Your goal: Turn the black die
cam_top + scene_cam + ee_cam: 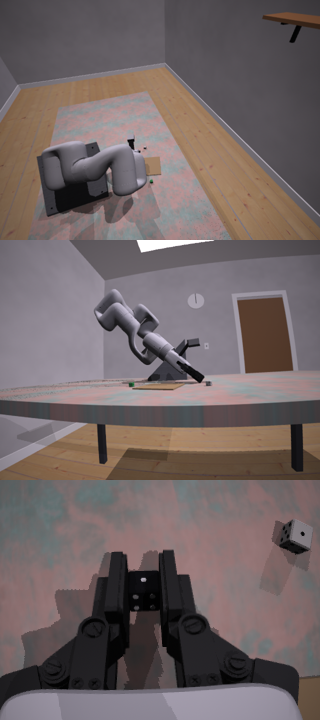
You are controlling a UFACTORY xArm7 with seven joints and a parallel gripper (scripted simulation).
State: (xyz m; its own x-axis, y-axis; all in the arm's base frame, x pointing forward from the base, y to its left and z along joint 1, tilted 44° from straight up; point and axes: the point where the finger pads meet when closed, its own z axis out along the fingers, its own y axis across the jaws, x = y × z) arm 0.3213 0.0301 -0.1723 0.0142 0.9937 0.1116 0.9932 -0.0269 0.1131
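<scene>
My hand is 1 cm to the right of the black die and 1 cm above it. Round my hand: green die: 8 cm ahead, 25 cm to the right, 2 cm below; tan mat: 10 cm ahead, 14 cm to the right, 2 cm below; white die: 10 cm ahead, 3 cm to the left, 2 cm below.
</scene>
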